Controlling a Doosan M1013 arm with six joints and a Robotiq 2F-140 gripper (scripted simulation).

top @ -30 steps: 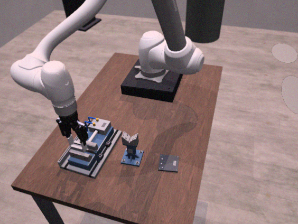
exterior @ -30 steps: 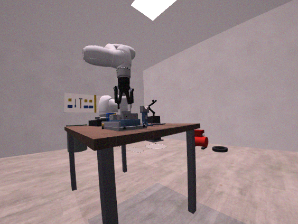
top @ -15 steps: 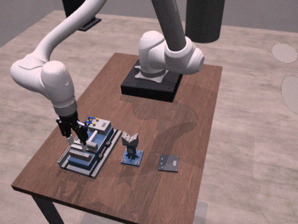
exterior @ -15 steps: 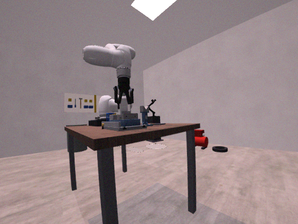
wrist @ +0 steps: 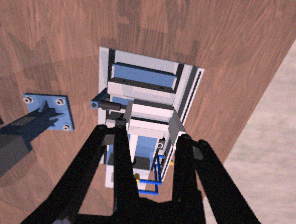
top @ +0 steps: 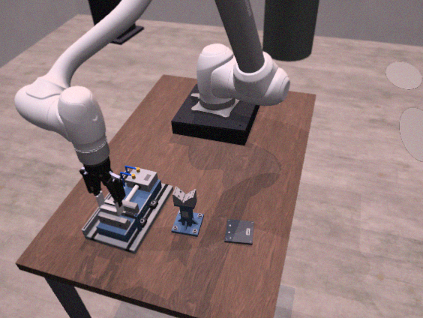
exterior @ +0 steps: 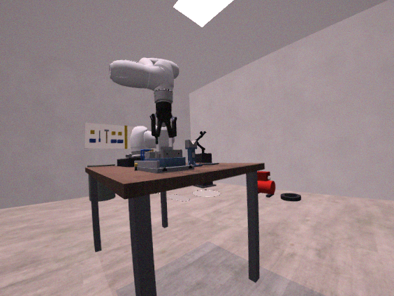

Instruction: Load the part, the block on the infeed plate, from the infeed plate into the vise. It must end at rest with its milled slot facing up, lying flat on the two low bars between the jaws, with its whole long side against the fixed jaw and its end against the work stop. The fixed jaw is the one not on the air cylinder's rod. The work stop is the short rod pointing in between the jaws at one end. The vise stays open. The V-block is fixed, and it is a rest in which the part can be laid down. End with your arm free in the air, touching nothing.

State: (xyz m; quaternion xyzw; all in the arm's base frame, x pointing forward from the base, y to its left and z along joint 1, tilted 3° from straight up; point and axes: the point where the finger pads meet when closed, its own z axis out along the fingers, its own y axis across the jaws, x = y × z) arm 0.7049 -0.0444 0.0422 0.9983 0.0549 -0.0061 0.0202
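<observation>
Right now my hand is 2 cm above the part. Also, from my hand: fixed jaw: 4 cm below, 3 cm ahead, 2 cm to the left; then work stop: 7 cm to the left, 3 cm below, 1 cm behind; then moving jaw: 4 cm below, 4 cm behind, 2 cm to the left.
</observation>
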